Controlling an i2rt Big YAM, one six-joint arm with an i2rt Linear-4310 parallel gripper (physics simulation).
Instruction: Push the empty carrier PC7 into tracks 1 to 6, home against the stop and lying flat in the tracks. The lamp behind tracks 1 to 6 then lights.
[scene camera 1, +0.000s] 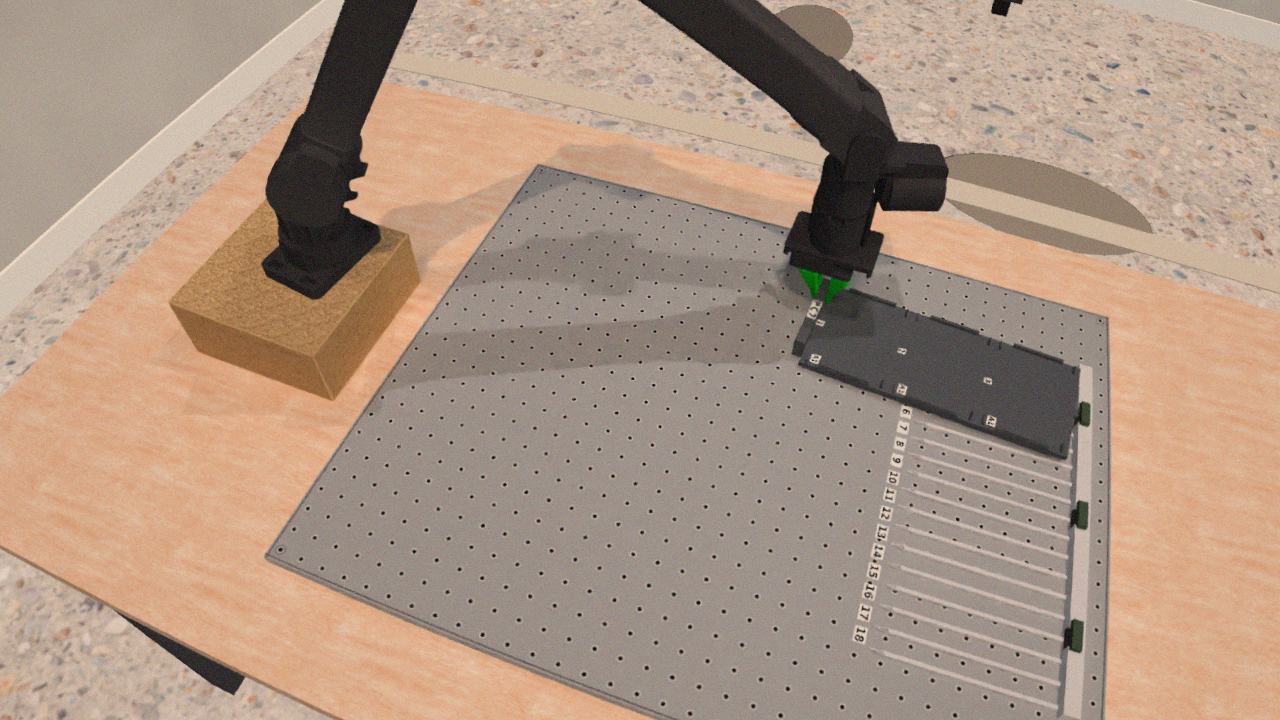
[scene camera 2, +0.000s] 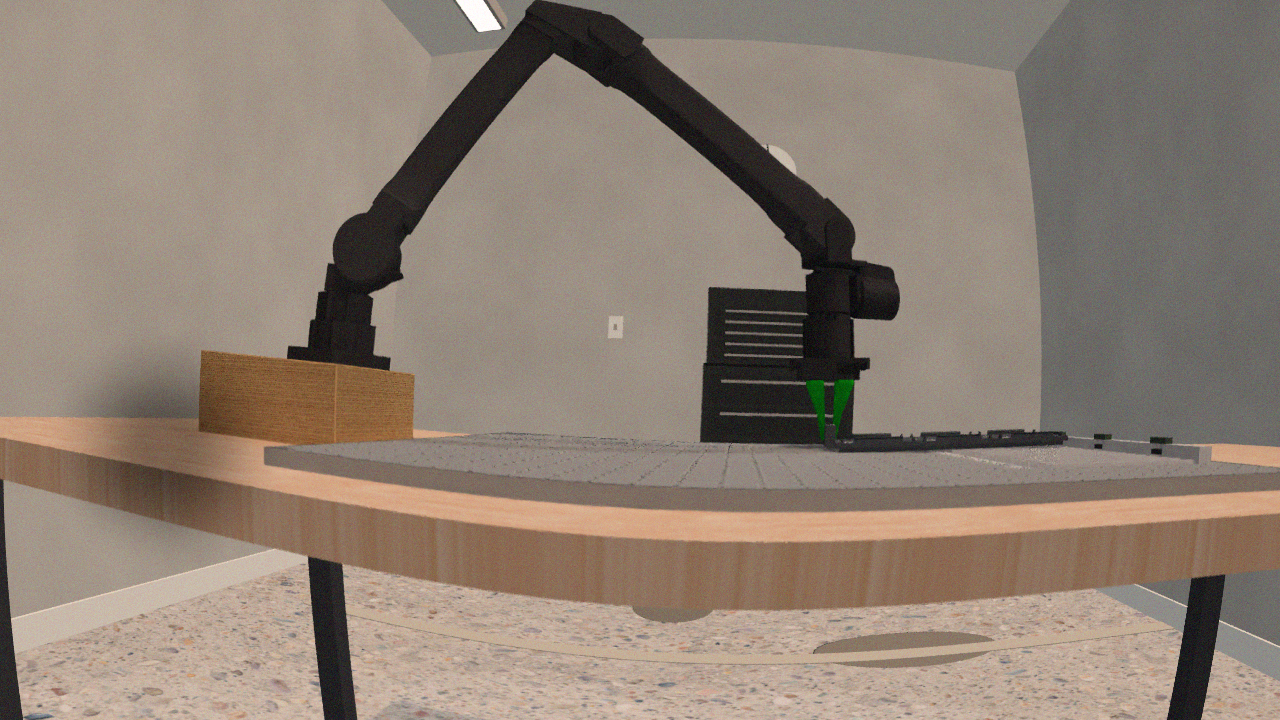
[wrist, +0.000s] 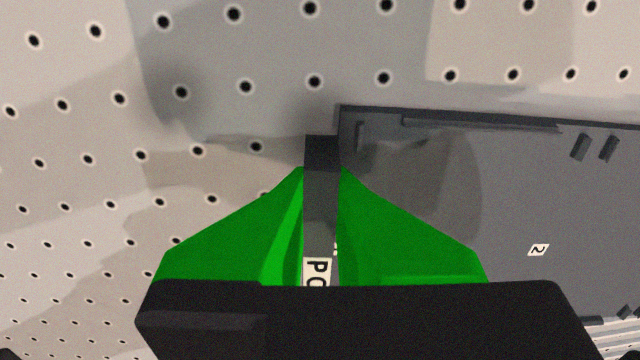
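Seen in the pictures: gripper, between the fingertips: (scene camera 1: 821, 299) (wrist: 320, 180); arm's base, origin of its link: (scene camera 1: 323, 254) (scene camera 2: 338, 365).
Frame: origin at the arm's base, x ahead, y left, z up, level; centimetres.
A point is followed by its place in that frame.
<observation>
The dark grey carrier PC7 (scene camera 1: 939, 371) {x 68.7, y 22.7, z -5.8 cm} (scene camera 2: 957, 440) {x 68.8, y 17.1, z -5.9 cm} (wrist: 510, 200) {x 61.0, y 26.6, z -5.9 cm} lies over the low-numbered tracks, turned slightly out of line with them. Label 6 (scene camera 1: 905, 411) {x 66.7, y 16.5, z -7.2 cm} shows at its edge; labels 1 to 5 are hidden. Its far end is at the pale stop bar (scene camera 1: 1077, 573) {x 88.0, y 4.5, z -5.7 cm} (scene camera 2: 1194, 453) {x 89.3, y -9.1, z -6.3 cm}, nearer at the back corner than at the front one. I cannot tell if it is seated flat. My gripper (scene camera 1: 821, 302) {x 52.7, y 27.1, z -6.2 cm} (scene camera 2: 828, 437) {x 52.7, y 27.1, z -6.2 cm} (wrist: 320, 180) {x 52.7, y 27.1, z -6.2 cm} points down and is shut on the carrier's raised end bar (wrist: 320, 210) {x 52.6, y 27.2, z -4.3 cm}. The lamp (scene camera 1: 1083, 413) {x 85.3, y 24.3, z -5.1 cm} behind the carrier is dark.
Tracks 7 to 18 run beside the carrier, with two more dark lamps (scene camera 1: 1081, 514) {x 87.1, y 11.0, z -5.1 cm} (scene camera 1: 1075, 635) {x 88.8, y -2.4, z -5.1 cm} behind the stop. The perforated board (scene camera 1: 581, 465) {x 38.4, y -6.4, z -7.2 cm} lies on the wooden table (scene camera 1: 134, 447) {x -7.2, y -28.3, z -8.6 cm}. The arm's base stands on a brown block (scene camera 1: 259, 340) {x 1.8, y -13.1, z -0.8 cm} (scene camera 2: 268, 398) {x 0.1, y -13.3, z -4.2 cm} at the left.
</observation>
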